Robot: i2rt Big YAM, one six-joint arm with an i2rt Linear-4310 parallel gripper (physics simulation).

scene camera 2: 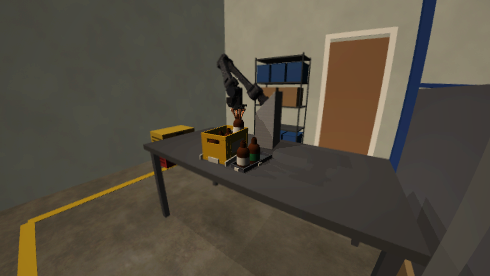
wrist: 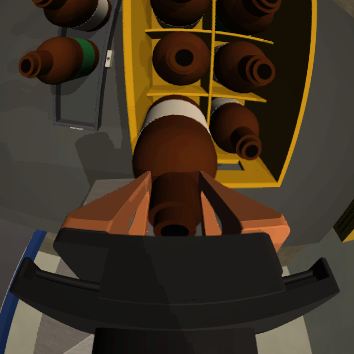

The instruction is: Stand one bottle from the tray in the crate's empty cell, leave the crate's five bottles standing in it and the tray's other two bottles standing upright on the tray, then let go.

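Places are measured from the arm's base along level axes (x down, y ahead, z right), in centimetres.
Pixels of known places: gripper, fingertip midpoint: (scene camera 2: pixel 238 119) (wrist: pixel 174 178); arm's base, link origin: (scene camera 2: pixel 267 104).
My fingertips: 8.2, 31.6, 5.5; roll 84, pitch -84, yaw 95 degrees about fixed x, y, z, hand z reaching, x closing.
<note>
For each thing: its middle in the pictures, then the offset to it from my fingertips, as dx, dy, dz. "spot": a spot on its surface instead. Level surfaces: height alone.
- brown bottle with a white label, body centre: (wrist: pixel 174 157) (scene camera 2: pixel 238 124) +4.0, -0.6, +0.1
- yellow crate, body centre: (wrist: pixel 210 63) (scene camera 2: pixel 226 142) +15.1, +8.1, +4.1
- dark tray, surface spot: (wrist: pixel 76 119) spot: +23.3, -4.4, -19.5
- white-label bottle, body centre: (wrist: pixel 71 3) (scene camera 2: pixel 243 153) +15.6, +16.8, -16.1
- green-label bottle, body centre: (wrist: pixel 58 59) (scene camera 2: pixel 253 150) +15.6, +8.1, -17.9
- dark table, surface height: dx +23.9
My gripper (scene camera 2: pixel 238 113) (wrist: pixel 174 178) is shut on the neck of a brown bottle with a white label (scene camera 2: pixel 238 123) (wrist: pixel 175 142). The bottle is upright, at the near corner cell of the yellow crate (scene camera 2: pixel 214 150) (wrist: pixel 128 75) in the wrist view; its base is hidden. In the scene view its lower part is behind the crate's rim. Five brown bottles stand in the crate's other cells. On the dark tray (scene camera 2: pixel 265 159) (wrist: pixel 76 119) stand a white-label bottle (scene camera 2: pixel 243 154) (wrist: pixel 80 12) and a green-label bottle (scene camera 2: pixel 254 149) (wrist: pixel 62 60), both upright.
The crate and tray stand side by side on the dark table (scene camera 2: pixel 320 175). A grey pedestal (scene camera 2: pixel 267 122) stands behind them, by the arm's base. A shelf rack (scene camera 2: pixel 256 95), a door (scene camera 2: pixel 354 95) and a yellow cabinet (scene camera 2: pixel 172 132) are beyond the table.
</note>
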